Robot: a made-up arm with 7 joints.
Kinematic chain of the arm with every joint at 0, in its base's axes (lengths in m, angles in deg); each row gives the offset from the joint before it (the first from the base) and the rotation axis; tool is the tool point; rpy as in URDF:
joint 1: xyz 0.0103 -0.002 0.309 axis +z
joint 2: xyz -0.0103 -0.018 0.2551 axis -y
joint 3: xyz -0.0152 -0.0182 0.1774 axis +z
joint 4: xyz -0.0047 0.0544 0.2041 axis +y
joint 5: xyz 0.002 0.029 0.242 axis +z
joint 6: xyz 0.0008 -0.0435 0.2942 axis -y
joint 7: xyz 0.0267 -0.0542 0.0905 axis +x
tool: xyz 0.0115 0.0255 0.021 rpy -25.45 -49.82 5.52
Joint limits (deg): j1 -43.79..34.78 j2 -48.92..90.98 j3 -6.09..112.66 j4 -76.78..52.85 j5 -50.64..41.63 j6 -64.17..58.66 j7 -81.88..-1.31
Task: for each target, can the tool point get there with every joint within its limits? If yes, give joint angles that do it. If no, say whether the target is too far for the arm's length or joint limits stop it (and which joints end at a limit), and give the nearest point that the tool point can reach.
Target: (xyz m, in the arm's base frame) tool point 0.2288 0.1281 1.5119
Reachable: yes | joints 7.74 -11.57 59.49 12.55 27.76 40.00 -75.13
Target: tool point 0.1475 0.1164 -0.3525
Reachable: no: joint limits stop it (at a limit: joint 1, joint 2, joint 4, joint 6, joint 7) | nearest point -0.2181 0.3753 -0.0847 | short by 0.522 m
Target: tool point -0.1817 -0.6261 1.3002
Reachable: yes | joints 25.02 27.67 89.41 -41.24 -40.23 8.76 -14.72
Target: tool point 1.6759 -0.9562 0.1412
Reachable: no: too far | nearest point 0.7825 -0.4444 0.6285 | short by 1.139 m
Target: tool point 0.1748 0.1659 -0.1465
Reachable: no: joint limits stop it (at a limit: joint 1, joint 2, joint 3, joint 4, joint 5, joint 6, joint 7) | nearest point -0.2102 0.3840 -0.0822 | short by 0.447 m
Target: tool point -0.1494 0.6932 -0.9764
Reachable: no: too far | nearest point -0.2708 0.3941 -0.1008 | short by 0.933 m
